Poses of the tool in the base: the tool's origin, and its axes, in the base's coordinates. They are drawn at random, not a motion.
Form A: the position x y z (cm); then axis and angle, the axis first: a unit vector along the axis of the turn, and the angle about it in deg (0 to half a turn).
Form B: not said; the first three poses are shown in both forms.
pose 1, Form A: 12.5, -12.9, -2.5, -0.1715, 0.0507, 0.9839, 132.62
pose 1, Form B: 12.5, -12.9, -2.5, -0.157, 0.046, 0.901, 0.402
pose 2, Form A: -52.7, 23.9, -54.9, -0.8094, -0.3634, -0.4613, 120.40
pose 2, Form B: -52.7, 23.9, -54.9, -0.702, -0.315, -0.400, 0.497
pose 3, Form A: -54.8, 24.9, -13.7, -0.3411, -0.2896, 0.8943, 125.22
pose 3, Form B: -54.8, 24.9, -13.7, -0.303, -0.257, 0.794, 0.460
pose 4, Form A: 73.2, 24.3, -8.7, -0.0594, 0.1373, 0.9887, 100.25
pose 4, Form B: 73.2, 24.3, -8.7, -0.046, 0.105, 0.759, 0.641
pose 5, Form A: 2.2, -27.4, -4.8, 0.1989, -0.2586, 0.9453, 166.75
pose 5, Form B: 2.2, -27.4, -4.8, 0.198, -0.257, 0.939, 0.115
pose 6, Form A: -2.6, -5.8, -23.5, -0.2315, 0.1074, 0.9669, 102.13
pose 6, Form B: -2.6, -5.8, -23.5, -0.180, 0.084, 0.752, 0.628
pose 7, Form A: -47.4, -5.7, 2.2, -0.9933, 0.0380, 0.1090, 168.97
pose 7, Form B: -47.4, -5.7, 2.2, -0.989, 0.038, 0.108, 0.096
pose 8, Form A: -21.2, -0.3, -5.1, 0.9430, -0.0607, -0.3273, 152.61
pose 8, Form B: -21.2, -0.3, -5.1, 0.916, -0.059, -0.318, 0.237
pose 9, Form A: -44.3, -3.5, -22.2, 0.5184, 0.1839, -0.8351, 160.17
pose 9, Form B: -44.3, -3.5, -22.2, 0.511, 0.181, -0.823, 0.172
